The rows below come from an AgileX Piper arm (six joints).
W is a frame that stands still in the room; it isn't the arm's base.
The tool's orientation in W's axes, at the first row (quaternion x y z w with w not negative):
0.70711 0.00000 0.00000 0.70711
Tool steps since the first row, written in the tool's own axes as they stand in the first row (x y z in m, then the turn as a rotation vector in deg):
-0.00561 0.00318 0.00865 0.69 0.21 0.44
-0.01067 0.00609 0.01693 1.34 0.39 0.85
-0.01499 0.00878 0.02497 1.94 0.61 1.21
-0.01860 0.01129 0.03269 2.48 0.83 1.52
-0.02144 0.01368 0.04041 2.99 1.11 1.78
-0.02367 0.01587 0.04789 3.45 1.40 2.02
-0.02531 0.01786 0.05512 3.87 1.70 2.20
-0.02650 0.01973 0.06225 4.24 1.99 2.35
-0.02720 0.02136 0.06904 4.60 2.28 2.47
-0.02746 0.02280 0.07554 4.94 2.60 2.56
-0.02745 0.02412 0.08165 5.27 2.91 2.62
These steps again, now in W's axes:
-0.00561 -0.00865 0.00318 0.69 -0.44 0.21
-0.01067 -0.01693 0.00609 1.34 -0.85 0.39
-0.01499 -0.02497 0.00878 1.94 -1.21 0.61
-0.01860 -0.03269 0.01129 2.48 -1.52 0.83
-0.02144 -0.04041 0.01368 2.99 -1.78 1.11
-0.02367 -0.04789 0.01587 3.45 -2.02 1.40
-0.02531 -0.05512 0.01786 3.87 -2.20 1.70
-0.02650 -0.06225 0.01973 4.24 -2.35 1.99
-0.02720 -0.06904 0.02136 4.60 -2.47 2.28
-0.02746 -0.07554 0.02280 4.94 -2.56 2.60
-0.02745 -0.08165 0.02412 5.27 -2.62 2.91

